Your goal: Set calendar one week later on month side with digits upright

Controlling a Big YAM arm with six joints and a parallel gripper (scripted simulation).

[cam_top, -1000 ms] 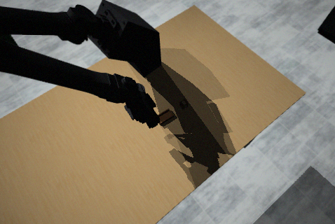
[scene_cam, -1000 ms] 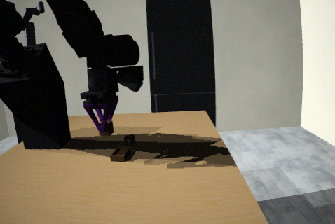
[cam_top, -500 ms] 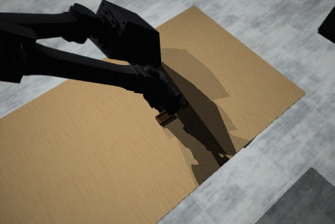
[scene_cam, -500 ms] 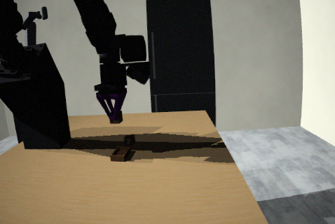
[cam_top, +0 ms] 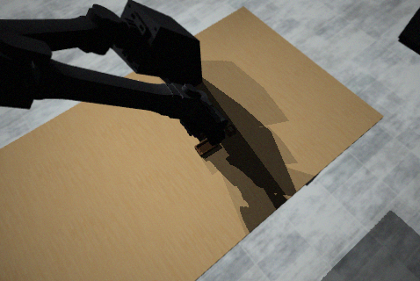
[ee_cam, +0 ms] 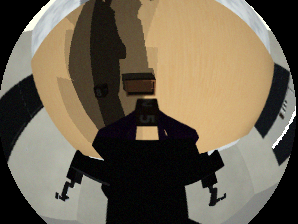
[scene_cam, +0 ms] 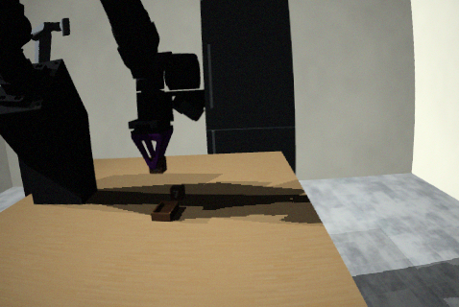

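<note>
Now: hand 2 cm to the right of the brown tray and 11 cm above it.
</note>
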